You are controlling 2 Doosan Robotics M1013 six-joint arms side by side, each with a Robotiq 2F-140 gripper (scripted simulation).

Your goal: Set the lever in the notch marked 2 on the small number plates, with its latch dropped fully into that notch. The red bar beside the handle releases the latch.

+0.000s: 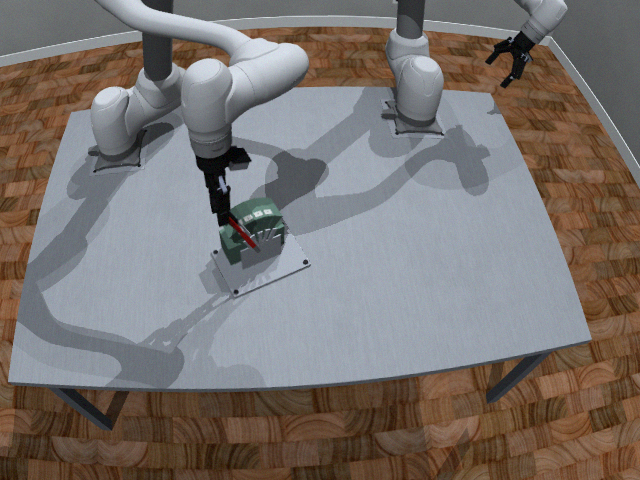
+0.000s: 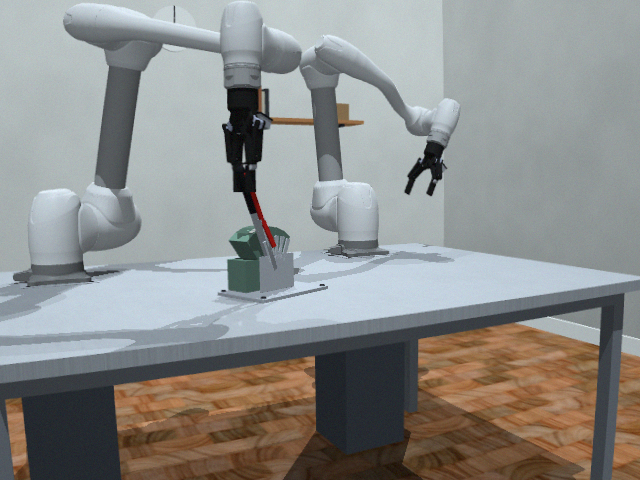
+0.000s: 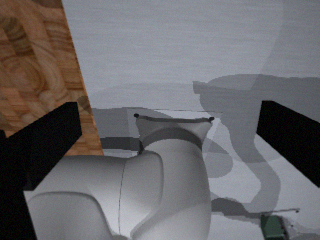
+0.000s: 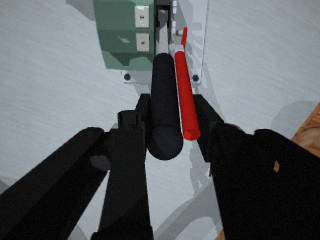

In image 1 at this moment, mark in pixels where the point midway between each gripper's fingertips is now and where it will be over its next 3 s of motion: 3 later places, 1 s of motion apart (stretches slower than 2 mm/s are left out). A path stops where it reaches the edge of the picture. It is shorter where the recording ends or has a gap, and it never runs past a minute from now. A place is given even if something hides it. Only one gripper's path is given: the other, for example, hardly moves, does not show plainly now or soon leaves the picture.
My right gripper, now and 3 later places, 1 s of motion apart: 220, 217; 233, 208; 248, 201; 263, 194
